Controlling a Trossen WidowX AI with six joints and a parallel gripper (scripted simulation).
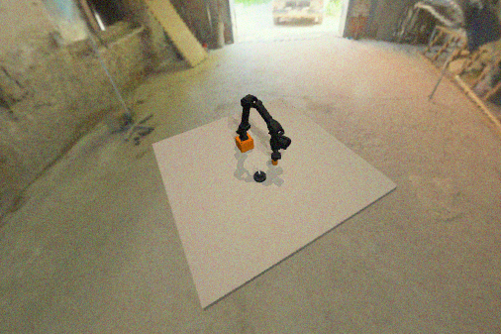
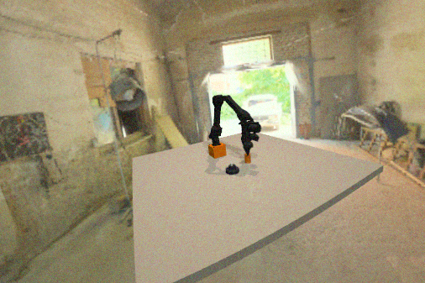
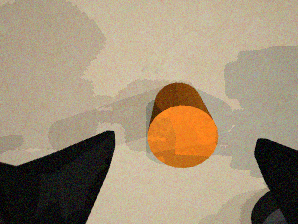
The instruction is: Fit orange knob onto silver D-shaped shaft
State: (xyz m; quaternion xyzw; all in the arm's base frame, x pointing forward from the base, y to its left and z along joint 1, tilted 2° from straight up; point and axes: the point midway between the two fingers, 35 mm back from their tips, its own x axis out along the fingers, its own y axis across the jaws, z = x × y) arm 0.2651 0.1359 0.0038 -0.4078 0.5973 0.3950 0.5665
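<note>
The orange knob lies 20 mm below my gripper tip. Also, from my gripper tip: round black pedestal 80 mm ahead, 150 mm to the right, 30 mm below.
</note>
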